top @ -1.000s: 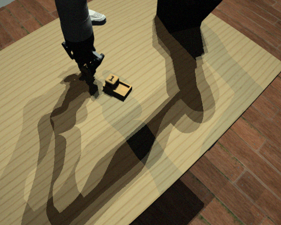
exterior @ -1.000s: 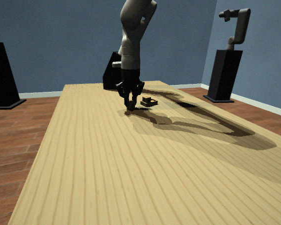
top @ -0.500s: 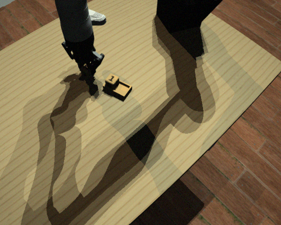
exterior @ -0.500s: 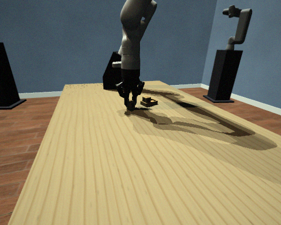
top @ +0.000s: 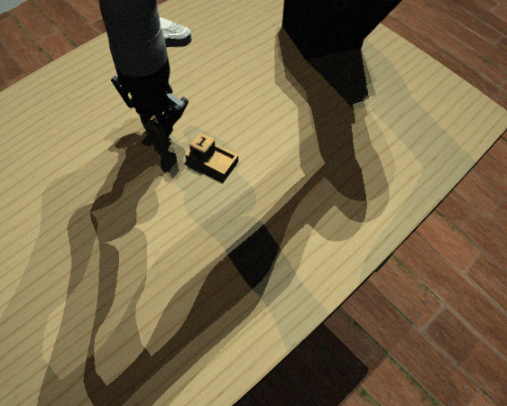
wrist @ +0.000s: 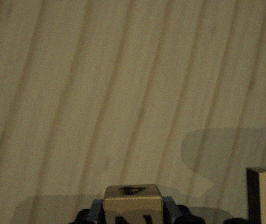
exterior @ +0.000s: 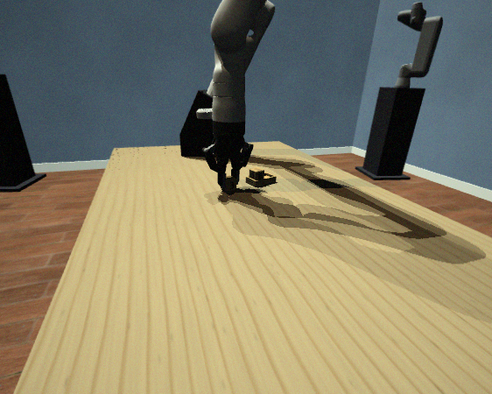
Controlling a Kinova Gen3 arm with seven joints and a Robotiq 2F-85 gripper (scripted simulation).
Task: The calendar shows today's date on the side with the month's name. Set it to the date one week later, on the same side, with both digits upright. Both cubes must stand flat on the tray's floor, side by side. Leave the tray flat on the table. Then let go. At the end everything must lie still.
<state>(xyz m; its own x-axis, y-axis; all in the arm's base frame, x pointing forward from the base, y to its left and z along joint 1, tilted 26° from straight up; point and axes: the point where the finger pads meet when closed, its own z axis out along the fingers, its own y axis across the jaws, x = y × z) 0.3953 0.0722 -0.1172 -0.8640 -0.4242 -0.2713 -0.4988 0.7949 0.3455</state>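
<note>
Now: hand 1 cm above the cube. Also, from my hand: wooden tray (9 cm to the left, 6 cm behind, 2 cm below).
</note>
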